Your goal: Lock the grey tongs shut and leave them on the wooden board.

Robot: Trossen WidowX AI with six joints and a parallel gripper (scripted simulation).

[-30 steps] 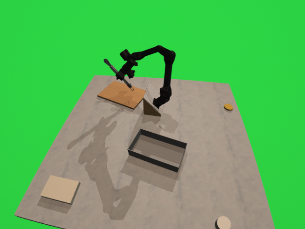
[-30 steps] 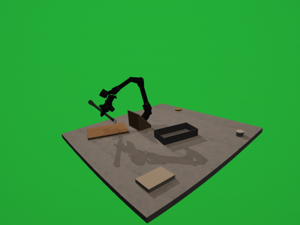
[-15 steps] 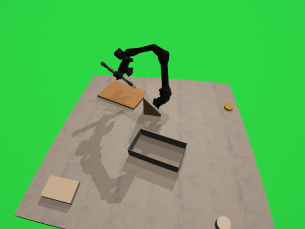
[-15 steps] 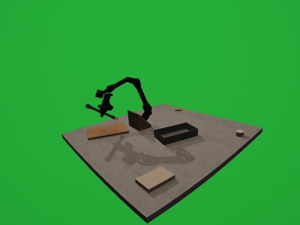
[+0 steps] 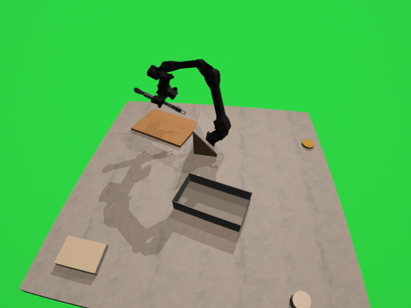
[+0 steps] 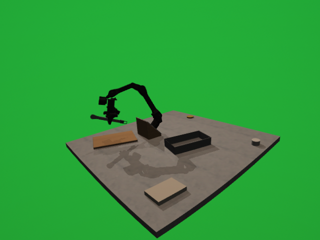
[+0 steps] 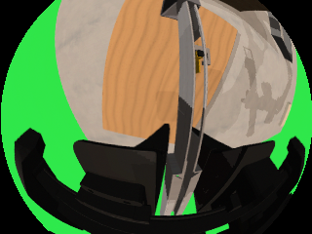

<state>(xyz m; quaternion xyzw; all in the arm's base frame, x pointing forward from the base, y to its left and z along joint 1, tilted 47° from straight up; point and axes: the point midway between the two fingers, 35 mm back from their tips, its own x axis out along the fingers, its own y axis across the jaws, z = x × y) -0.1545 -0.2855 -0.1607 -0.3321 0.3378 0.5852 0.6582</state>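
Right now the wooden board is 2 cm to the left of my gripper tip and 14 cm below it. The rest, counted from my gripper tip: flat block: 85 cm ahead, 8 cm to the right, 13 cm below; orange disc: 2 cm ahead, 88 cm to the left, 13 cm below; grey roasting tin: 51 cm ahead, 38 cm to the left, 11 cm below.
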